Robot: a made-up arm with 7 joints. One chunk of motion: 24 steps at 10 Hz.
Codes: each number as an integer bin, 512 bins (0 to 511) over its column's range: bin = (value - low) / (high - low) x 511, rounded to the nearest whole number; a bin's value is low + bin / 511 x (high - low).
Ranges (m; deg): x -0.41..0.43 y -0.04..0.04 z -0.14..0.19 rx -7..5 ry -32..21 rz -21..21
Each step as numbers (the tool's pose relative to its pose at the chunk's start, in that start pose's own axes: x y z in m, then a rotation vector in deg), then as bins.
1 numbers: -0.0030 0.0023 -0.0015 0.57 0.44 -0.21
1 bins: 248 270 214 322 313 253
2 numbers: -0.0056 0.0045 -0.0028 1.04 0.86 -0.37
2 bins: 246 284 212 342 317 251
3 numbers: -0.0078 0.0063 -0.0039 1.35 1.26 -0.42
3 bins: 245 296 211 356 321 250
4 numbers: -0.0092 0.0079 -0.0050 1.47 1.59 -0.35
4 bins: 244 306 209 361 324 251
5 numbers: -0.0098 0.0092 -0.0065 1.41 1.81 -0.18
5 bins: 243 314 207 358 326 253
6 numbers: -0.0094 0.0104 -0.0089 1.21 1.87 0.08
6 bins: 244 322 203 350 327 256
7 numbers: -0.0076 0.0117 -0.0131 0.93 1.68 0.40
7 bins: 245 330 197 338 325 260
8 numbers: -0.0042 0.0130 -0.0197 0.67 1.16 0.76
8 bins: 247 339 186 327 320 265
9 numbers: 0.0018 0.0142 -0.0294 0.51 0.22 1.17
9 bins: 251 346 171 320 311 270
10 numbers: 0.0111 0.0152 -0.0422 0.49 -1.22 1.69
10 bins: 256 353 151 319 297 276
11 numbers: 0.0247 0.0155 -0.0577 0.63 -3.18 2.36
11 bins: 264 355 127 325 278 284
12 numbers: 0.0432 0.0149 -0.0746 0.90 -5.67 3.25
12 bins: 276 351 101 336 254 295
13 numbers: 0.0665 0.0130 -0.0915 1.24 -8.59 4.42
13 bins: 290 339 75 351 226 309
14 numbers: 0.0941 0.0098 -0.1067 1.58 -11.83 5.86
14 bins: 307 318 52 365 194 327
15 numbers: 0.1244 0.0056 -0.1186 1.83 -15.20 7.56
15 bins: 325 291 33 376 162 347
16 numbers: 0.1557 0.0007 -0.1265 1.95 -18.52 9.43
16 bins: 344 260 21 381 130 370
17 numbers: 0.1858 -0.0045 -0.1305 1.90 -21.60 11.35
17 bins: 362 227 15 379 100 394
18 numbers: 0.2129 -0.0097 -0.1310 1.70 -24.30 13.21
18 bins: 379 194 14 370 74 416
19 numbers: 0.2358 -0.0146 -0.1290 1.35 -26.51 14.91
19 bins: 393 162 17 356 53 437
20 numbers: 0.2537 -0.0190 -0.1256 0.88 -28.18 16.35
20 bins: 404 134 22 336 37 454
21 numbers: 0.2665 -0.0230 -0.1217 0.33 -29.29 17.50
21 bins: 412 109 28 312 26 468
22 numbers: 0.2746 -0.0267 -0.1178 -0.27 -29.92 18.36
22 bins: 416 85 34 287 20 479
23 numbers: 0.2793 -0.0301 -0.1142 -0.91 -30.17 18.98
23 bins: 419 63 40 259 18 486
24 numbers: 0.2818 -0.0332 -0.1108 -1.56 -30.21 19.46
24 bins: 421 43 45 232 17 492
